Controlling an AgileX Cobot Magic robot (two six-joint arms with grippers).
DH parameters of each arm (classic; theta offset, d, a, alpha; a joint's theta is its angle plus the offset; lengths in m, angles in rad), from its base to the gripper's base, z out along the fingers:
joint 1: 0 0.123 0 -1.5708
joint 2: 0.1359 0 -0.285 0
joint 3: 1.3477 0 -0.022 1.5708
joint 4: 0 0.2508 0 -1.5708
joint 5: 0 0 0.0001 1.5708
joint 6: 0 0.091 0 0
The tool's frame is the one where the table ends.
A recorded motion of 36 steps. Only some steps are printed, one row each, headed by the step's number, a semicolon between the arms.
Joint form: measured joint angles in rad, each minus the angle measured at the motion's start. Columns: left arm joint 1, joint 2, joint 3, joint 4, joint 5, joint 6; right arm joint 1, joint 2, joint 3, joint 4, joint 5, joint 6.
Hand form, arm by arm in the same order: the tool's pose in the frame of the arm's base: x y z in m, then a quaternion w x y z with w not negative. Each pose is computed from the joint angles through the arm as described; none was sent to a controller.
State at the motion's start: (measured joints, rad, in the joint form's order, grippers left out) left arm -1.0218 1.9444 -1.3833 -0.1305 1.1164 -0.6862; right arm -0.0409 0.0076 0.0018 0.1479 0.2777 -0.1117
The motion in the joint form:
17: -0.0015 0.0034 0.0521 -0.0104 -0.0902 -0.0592; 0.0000 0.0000 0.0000 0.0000 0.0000 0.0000
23: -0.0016 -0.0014 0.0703 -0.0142 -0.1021 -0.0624; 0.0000 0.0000 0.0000 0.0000 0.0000 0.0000
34: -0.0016 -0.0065 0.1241 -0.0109 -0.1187 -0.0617; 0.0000 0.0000 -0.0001 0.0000 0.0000 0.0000
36: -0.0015 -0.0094 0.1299 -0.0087 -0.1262 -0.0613; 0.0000 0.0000 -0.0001 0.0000 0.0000 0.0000
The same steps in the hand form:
17: 0.1828 -0.3208 0.1733 0.04198 -0.10249 -0.99286 0.04420; 0.0555 0.0014 0.1873 0.63408 0.01483 0.77303 0.01236
23: 0.1811 -0.3186 0.1710 0.04343 -0.09920 -0.99313 0.04428; 0.0555 0.0014 0.1873 0.63408 0.01483 0.77303 0.01236
34: 0.1763 -0.3100 0.1608 0.05150 -0.09849 -0.99335 0.03023; 0.0555 0.0014 0.1873 0.63411 0.01483 0.77300 0.01236
36: 0.1762 -0.3093 0.1605 0.04917 -0.09895 -0.99338 0.03131; 0.0555 0.0014 0.1873 0.63411 0.01483 0.77300 0.01236

